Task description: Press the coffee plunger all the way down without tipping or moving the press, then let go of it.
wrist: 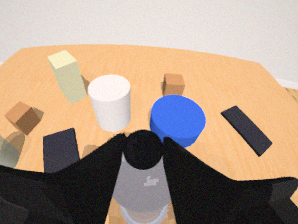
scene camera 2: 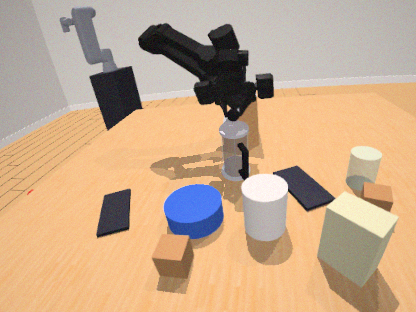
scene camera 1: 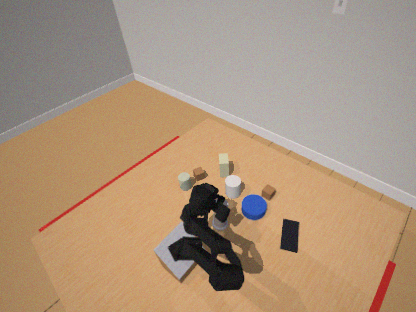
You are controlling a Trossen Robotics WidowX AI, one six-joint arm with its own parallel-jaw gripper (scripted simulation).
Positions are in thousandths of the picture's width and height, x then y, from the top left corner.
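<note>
I can see my gripper (scene camera 2: 559,370) and a glass coffee press (scene camera 2: 564,431). There is a white cylinder (scene camera 2: 638,630), which the wrist view shows too (wrist: 371,422). A blue disc (scene camera 2: 472,675) is visible, and the wrist view has the blue disc as well (wrist: 592,520). As for a cream block (scene camera 2: 855,752), I also find the cream block (wrist: 220,301) in the wrist view.
</note>
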